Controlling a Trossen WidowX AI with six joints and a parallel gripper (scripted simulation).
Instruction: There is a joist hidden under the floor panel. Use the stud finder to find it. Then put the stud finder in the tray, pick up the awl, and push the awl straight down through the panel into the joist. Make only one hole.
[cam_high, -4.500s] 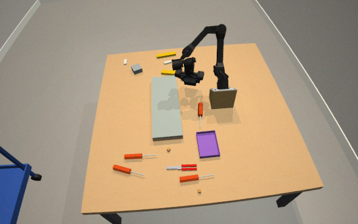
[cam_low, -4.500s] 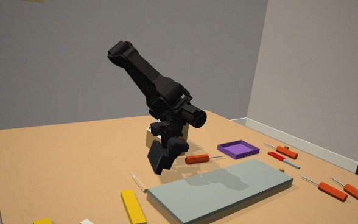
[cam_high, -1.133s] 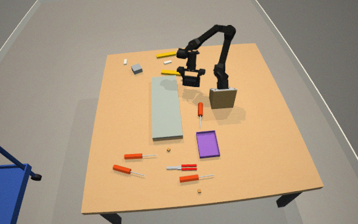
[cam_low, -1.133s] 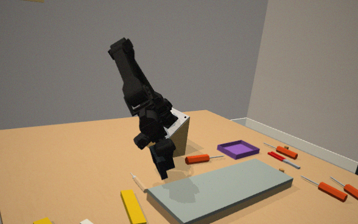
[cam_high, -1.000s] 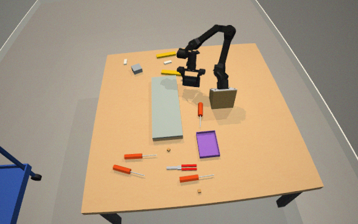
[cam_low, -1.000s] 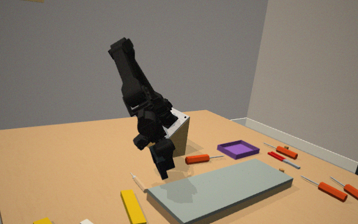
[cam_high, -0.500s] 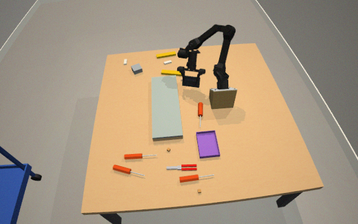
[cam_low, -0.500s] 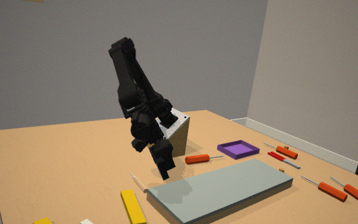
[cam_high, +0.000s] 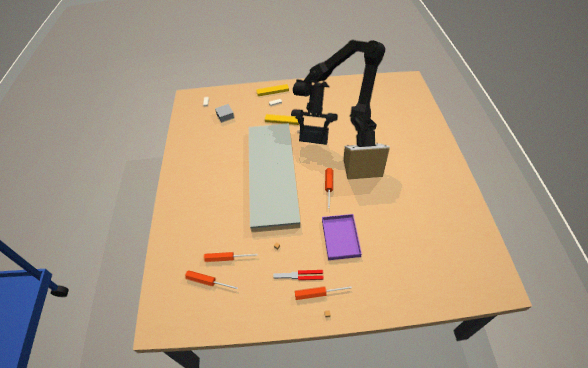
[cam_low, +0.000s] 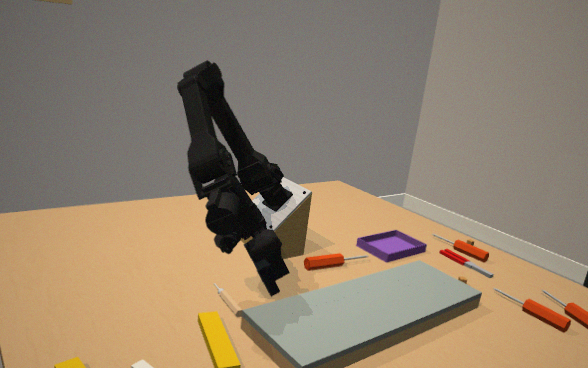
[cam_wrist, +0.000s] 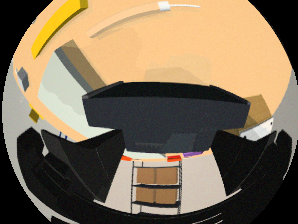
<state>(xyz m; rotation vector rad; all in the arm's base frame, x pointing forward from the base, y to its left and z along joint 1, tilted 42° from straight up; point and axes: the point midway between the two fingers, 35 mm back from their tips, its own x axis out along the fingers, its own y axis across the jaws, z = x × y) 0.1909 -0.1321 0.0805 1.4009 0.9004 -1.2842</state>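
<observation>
Now: gripper tip 1 cm to the right of the stud finder and 1 cm past it. From my gripper tip the other things lie so: purple tray: 45 cm to the left, 7 cm below, 6 cm behind; then awl: 11 cm to the right, 7 cm below, 2 cm behind; then grey cube: 39 cm ahead, 26 cm to the right, 6 cm below.
</observation>
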